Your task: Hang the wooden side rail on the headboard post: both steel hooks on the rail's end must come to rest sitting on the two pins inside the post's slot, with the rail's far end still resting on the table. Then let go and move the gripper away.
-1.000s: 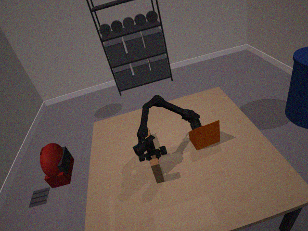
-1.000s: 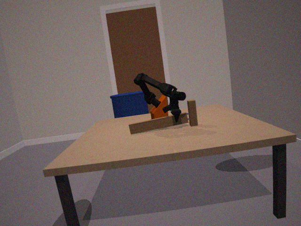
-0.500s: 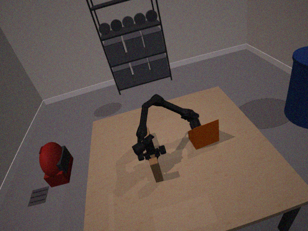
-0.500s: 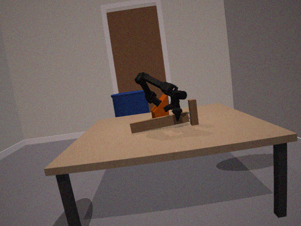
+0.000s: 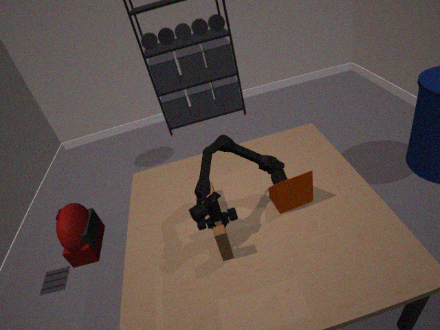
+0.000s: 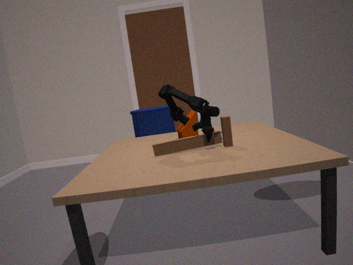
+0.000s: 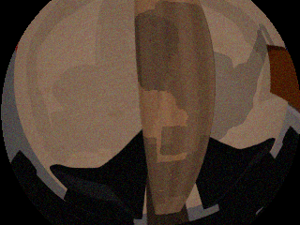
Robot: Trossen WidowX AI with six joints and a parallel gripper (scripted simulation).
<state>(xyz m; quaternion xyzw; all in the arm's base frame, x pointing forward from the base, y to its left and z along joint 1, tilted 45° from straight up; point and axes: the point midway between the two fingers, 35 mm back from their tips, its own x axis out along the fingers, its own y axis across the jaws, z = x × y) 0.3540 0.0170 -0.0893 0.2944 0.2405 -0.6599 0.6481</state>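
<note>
Now: the headboard post 120 mm to the left of my gripper tip, 40 mm above it and 10 mm ahead of it.
</note>
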